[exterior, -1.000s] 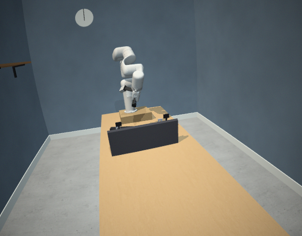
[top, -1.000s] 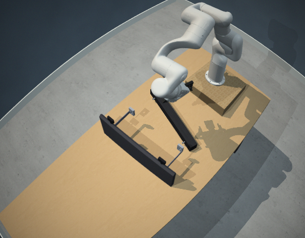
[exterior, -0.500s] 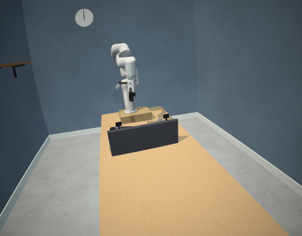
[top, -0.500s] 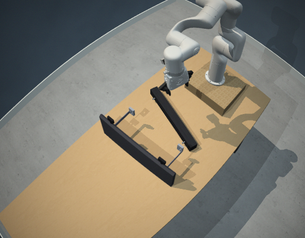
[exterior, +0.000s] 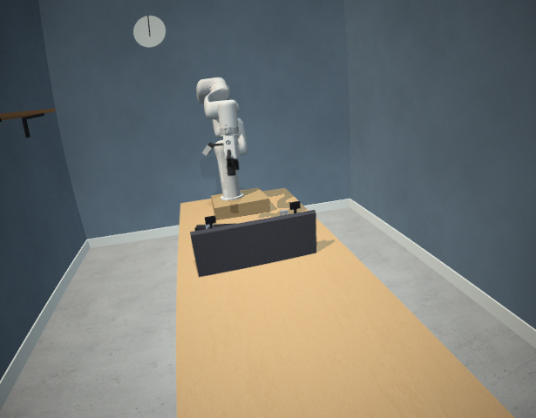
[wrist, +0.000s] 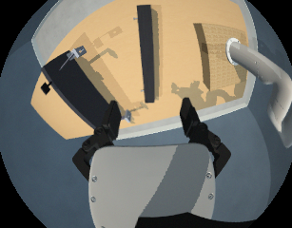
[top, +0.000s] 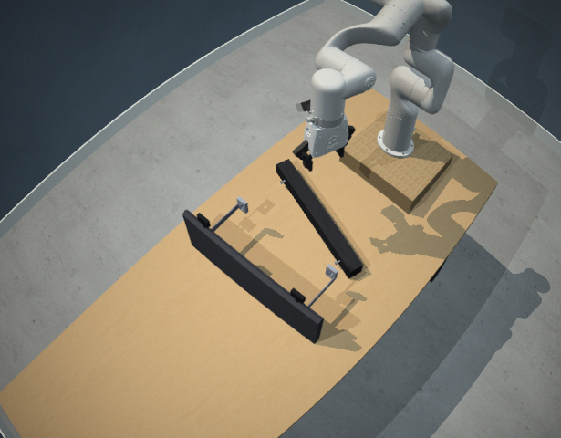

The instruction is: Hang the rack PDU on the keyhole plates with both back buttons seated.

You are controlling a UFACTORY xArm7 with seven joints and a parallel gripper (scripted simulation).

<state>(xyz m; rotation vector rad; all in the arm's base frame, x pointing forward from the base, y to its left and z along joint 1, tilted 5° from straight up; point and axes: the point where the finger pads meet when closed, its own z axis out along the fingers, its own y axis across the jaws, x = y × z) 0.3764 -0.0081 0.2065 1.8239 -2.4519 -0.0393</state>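
My gripper is now 270 mm above the rack PDU and 20 mm short of it. Also, from my hand: dark upright panel 280 mm ahead, 210 mm below, 20 mm to the left.
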